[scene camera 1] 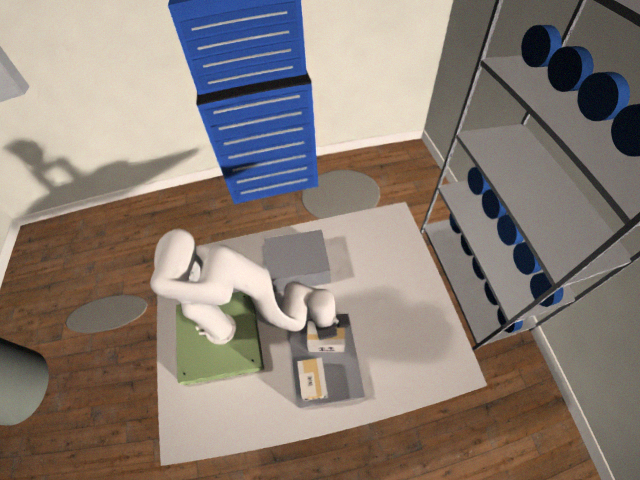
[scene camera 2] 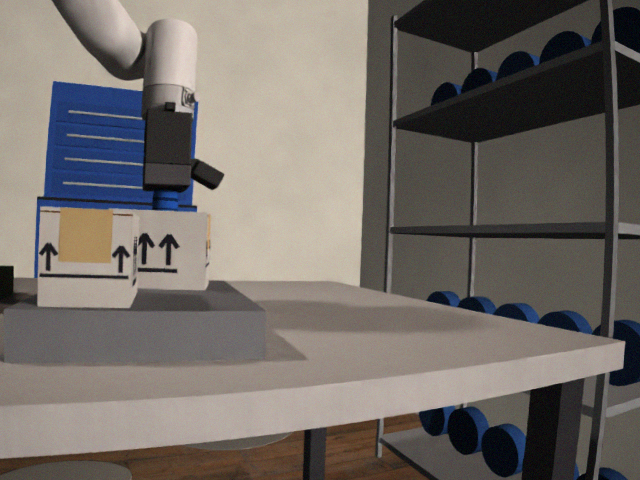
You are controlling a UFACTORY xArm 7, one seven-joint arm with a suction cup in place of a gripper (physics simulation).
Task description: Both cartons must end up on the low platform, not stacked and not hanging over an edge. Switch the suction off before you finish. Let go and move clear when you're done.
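Seen in the pictures: hand at its tool point: (scene camera 2: 164, 221); arm's base at its link origin: (scene camera 1: 220, 329).
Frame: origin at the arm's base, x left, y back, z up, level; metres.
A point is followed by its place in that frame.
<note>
One white carton with a tan band (scene camera 1: 311, 379) {y -0.315, x -0.276, z 0.087 m} (scene camera 2: 85, 289) {y -0.315, x -0.332, z 0.011 m} stands upright on the near left part of the low grey platform (scene camera 1: 354, 373) {y -0.469, x -0.274, z -0.005 m} (scene camera 2: 134, 335) {y -0.360, x -0.353, z -0.028 m}. The other white carton (scene camera 1: 325, 345) {y -0.386, x -0.173, z 0.093 m} (scene camera 2: 191, 253) {y -0.433, x -0.183, z 0.043 m} is upright at the far part of the same platform, its underside at the platform top with no gap that I can see. The two are side by side, not stacked. My suction gripper (scene camera 1: 327, 330) {y -0.401, x -0.121, z 0.085 m} (scene camera 2: 165, 206) points straight down, its blue cup pressed on the far carton's top and holding it. In scene camera 1 the cup is hidden by the wrist.
A second grey block (scene camera 1: 295, 253) {y -0.351, x 0.233, z 0.066 m} stands at the back of the table (scene camera 1: 403, 248) {y -0.836, x 0.215, z -0.054 m} (scene camera 2: 361, 377) {y -0.548, x -0.445, z -0.054 m}. The green base plate (scene camera 1: 217, 364) {y 0.025, x -0.139, z 0.002 m} of the arm is left of the platform. A shelf rack (scene camera 1: 467, 111) (scene camera 2: 608, 206) with blue cylinders stands to the right, a blue cabinet (scene camera 1: 261, 139) (scene camera 2: 98, 149) behind.
</note>
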